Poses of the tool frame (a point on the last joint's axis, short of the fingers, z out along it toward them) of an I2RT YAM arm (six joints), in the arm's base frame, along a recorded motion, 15 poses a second.
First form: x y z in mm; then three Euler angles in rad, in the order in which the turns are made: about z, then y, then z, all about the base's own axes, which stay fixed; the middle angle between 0 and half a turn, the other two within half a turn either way.
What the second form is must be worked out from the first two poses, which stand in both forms.
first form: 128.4, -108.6, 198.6, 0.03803, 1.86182, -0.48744
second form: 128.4, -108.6, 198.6, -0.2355, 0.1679, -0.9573, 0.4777, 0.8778, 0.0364
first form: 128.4, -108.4, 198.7, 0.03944, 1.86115, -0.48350
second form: 128.4, -108.4, 198.7, -0.2349, 0.1679, -0.9574, 0.4745, 0.8794, 0.0378
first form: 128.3, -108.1, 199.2, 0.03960, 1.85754, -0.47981
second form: 128.3, -108.1, 199.2, -0.2324, 0.1656, -0.9584, 0.4712, 0.8812, 0.0380
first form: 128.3, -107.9, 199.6, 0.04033, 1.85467, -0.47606
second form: 128.3, -107.9, 199.6, -0.2303, 0.1641, -0.9592, 0.4679, 0.8829, 0.0387
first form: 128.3, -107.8, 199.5, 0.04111, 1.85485, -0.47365
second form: 128.3, -107.8, 199.5, -0.2304, 0.1643, -0.9591, 0.4660, 0.8839, 0.0395
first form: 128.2, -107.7, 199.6, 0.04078, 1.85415, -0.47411
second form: 128.2, -107.7, 199.6, -0.2299, 0.1638, -0.9593, 0.4663, 0.8838, 0.0391
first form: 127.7, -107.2, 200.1, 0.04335, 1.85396, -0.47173
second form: 127.7, -107.2, 200.1, -0.2290, 0.1654, -0.9593, 0.4648, 0.8844, 0.0416
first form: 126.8, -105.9, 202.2, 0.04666, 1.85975, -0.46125
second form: 126.8, -105.9, 202.2, -0.2341, 0.1685, -0.9575, 0.4565, 0.8886, 0.0447
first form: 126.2, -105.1, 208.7, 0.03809, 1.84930, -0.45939
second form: 126.2, -105.1, 208.7, -0.2294, 0.1559, -0.9608, 0.4525, 0.8910, 0.0366
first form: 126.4, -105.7, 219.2, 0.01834, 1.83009, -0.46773
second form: 126.4, -105.7, 219.2, -0.2206, 0.1319, -0.9664, 0.4550, 0.8903, 0.0177
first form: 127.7, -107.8, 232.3, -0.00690, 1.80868, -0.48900
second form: 127.7, -107.8, 232.3, -0.2113, 0.1046, -0.9718, 0.4683, 0.8835, -0.0067
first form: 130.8, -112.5, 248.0, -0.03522, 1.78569, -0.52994
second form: 130.8, -112.5, 248.0, -0.2017, 0.0773, -0.9764, 0.4987, 0.8661, -0.0344
